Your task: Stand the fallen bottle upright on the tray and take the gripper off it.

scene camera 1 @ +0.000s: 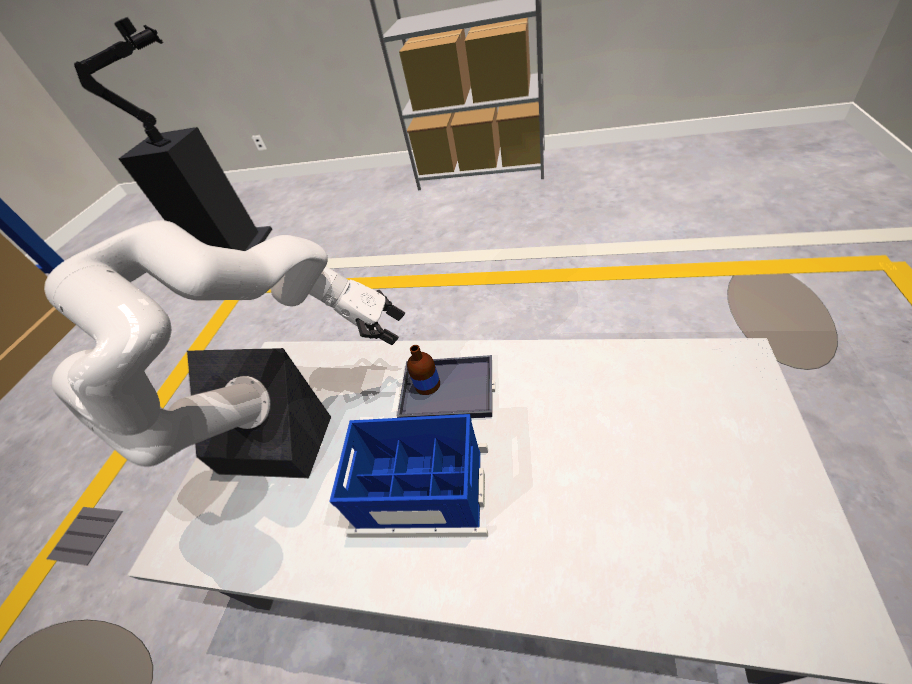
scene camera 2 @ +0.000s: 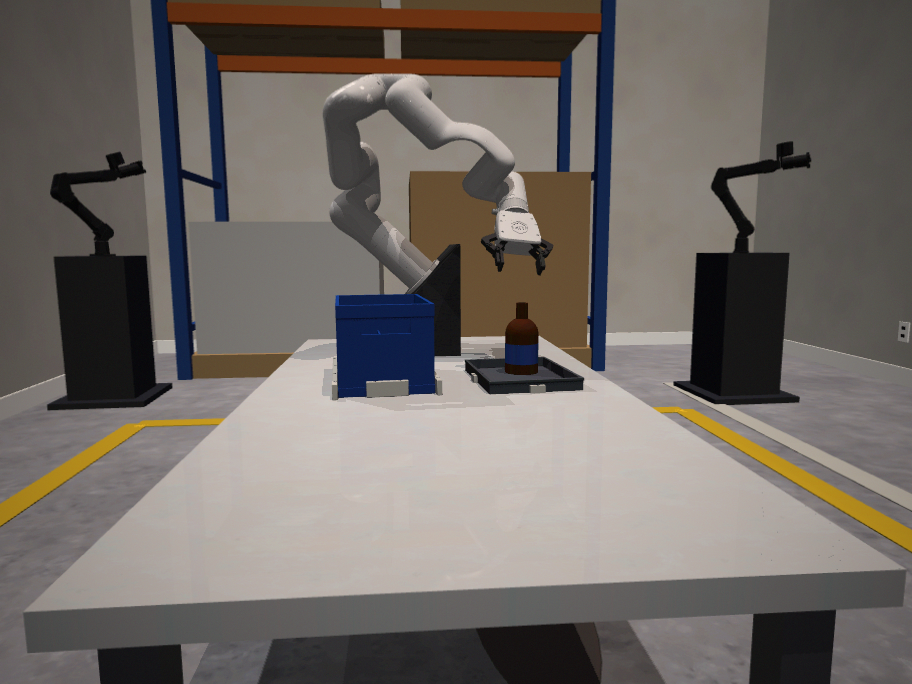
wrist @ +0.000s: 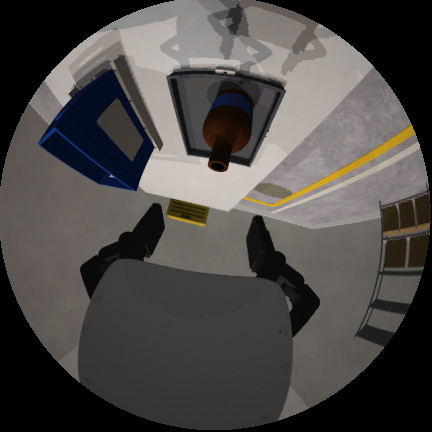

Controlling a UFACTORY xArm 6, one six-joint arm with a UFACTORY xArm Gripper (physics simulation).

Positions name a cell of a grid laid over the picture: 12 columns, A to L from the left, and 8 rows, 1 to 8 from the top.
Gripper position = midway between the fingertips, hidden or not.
I see my gripper (scene camera 2: G4) and a brown bottle (scene camera 1: F5).
The brown bottle is seen too in the wrist view (wrist: G3). My gripper is seen too in scene camera 1 (scene camera 1: F4) and in the wrist view (wrist: F5).
